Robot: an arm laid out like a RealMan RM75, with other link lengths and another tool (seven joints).
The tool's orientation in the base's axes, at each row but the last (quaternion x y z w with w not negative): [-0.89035, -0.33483, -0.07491, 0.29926]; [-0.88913, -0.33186, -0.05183, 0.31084]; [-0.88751, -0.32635, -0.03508, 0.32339]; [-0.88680, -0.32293, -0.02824, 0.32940]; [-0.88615, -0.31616, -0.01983, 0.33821]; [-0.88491, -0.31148, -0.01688, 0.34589]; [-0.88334, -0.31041, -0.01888, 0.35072]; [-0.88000, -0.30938, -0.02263, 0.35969]
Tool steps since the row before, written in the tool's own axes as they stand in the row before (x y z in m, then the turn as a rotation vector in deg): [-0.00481, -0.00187, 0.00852, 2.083, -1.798, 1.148]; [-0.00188, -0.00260, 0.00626, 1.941, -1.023, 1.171]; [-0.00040, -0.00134, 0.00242, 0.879, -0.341, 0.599]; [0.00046, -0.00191, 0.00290, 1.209, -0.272, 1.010]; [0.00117, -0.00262, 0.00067, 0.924, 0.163, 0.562]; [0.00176, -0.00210, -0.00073, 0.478, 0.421, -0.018]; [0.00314, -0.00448, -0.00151, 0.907, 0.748, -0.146]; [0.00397, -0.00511, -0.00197, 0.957, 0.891, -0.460]
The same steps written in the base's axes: [-0.00545, 0.00343, -0.00760, 0.363, 2.891, 0.634]; [-0.00379, 0.00415, -0.00423, 0.733, 2.370, 0.171]; [-0.00148, 0.00200, -0.00128, 0.395, 1.044, -0.044]; [-0.00124, 0.00310, -0.00106, 0.630, 1.435, -0.317]; [-0.00069, 0.00255, 0.00131, 0.732, 0.756, -0.299]; [0.00037, 0.00169, 0.00225, 0.625, 0.008, -0.122]; [0.00029, 0.00324, 0.00465, 1.179, -0.027, -0.117]; [0.00070, 0.00363, 0.00566, 1.357, -0.282, 0.040]
